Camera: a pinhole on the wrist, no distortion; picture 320 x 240 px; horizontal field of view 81.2 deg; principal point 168.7 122.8 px. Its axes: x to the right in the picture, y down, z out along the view. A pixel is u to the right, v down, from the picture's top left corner.
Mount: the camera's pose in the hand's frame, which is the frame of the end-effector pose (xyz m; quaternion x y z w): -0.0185 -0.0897 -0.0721 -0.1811 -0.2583 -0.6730 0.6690
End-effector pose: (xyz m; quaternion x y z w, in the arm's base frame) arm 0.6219 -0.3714 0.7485 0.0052 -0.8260 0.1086 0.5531
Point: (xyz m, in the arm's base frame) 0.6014 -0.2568 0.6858
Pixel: 60 121
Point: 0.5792 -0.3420 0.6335
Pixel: 145 81
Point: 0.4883 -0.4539 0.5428
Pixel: 251 59
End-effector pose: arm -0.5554 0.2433 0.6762 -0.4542 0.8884 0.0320 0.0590
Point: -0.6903 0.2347 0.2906
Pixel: 210 208
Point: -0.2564 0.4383 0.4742
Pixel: outside the picture
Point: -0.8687 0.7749 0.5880
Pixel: 35 65
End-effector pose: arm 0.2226 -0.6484 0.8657 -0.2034 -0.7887 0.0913 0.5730
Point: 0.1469 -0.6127 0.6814
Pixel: 159 70
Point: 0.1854 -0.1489 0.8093
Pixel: 20 217
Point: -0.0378 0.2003 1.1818
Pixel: outside the picture
